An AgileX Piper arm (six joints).
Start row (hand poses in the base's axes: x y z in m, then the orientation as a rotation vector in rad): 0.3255 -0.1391 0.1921 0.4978 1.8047 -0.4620
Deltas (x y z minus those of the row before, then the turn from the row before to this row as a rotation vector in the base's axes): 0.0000 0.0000 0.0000 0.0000 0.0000 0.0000; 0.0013 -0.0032 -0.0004 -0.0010 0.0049 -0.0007; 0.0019 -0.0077 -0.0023 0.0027 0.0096 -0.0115; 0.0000 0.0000 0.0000 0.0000 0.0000 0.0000; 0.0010 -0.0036 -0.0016 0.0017 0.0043 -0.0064; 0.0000 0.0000 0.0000 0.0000 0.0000 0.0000; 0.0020 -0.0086 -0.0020 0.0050 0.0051 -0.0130
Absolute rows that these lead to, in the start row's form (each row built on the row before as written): 0.3255 -0.1391 0.1921 0.4978 1.8047 -0.4620; 0.3268 -0.1423 0.1917 0.4970 1.8090 -0.4649; 0.3287 -0.1500 0.1894 0.5080 1.8170 -0.4735; 0.3287 -0.1500 0.1894 0.5080 1.8170 -0.4735; 0.3297 -0.1536 0.1878 0.5145 1.8205 -0.4778; 0.3297 -0.1536 0.1878 0.5145 1.8205 -0.4778; 0.3317 -0.1622 0.1858 0.5293 1.8246 -0.4839
